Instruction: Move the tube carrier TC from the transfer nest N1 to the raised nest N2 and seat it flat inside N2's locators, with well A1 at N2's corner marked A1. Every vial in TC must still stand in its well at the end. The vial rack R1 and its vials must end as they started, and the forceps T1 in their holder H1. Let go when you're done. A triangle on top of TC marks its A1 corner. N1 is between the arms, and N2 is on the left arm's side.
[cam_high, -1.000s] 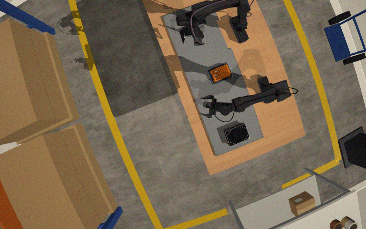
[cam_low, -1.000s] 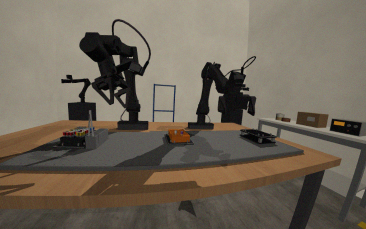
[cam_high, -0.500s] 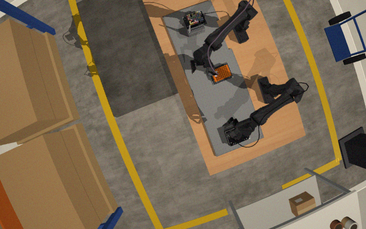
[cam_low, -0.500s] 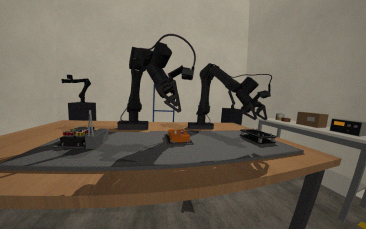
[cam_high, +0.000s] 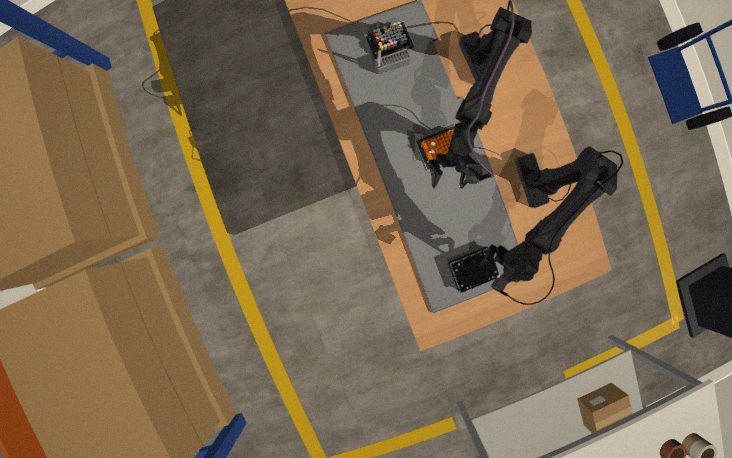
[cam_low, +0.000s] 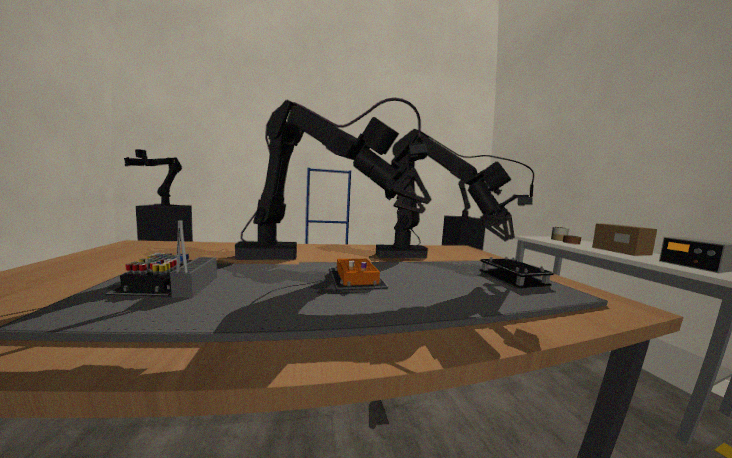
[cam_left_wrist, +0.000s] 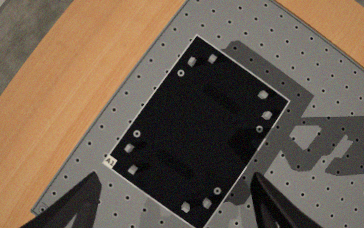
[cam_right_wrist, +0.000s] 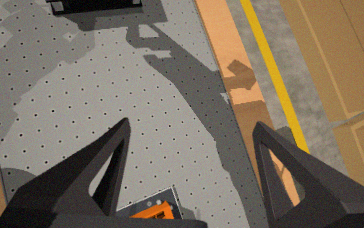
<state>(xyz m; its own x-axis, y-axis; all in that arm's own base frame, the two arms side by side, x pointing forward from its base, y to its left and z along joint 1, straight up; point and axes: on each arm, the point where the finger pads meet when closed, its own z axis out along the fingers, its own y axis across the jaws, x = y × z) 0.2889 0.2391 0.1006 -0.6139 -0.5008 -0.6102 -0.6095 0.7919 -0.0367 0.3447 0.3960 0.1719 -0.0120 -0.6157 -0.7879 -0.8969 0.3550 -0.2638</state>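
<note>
Right now the orange tube carrier TC is 470 mm to the right of my left hand, 100 mm below it and 30 mm behind it. Round my left hand: black raised nest N2: 80 mm below, 40 mm ahead; dark transfer nest N1: 470 mm to the right, 110 mm below, 30 mm behind; grey holder H1: 830 mm to the right, 100 mm below.
</note>
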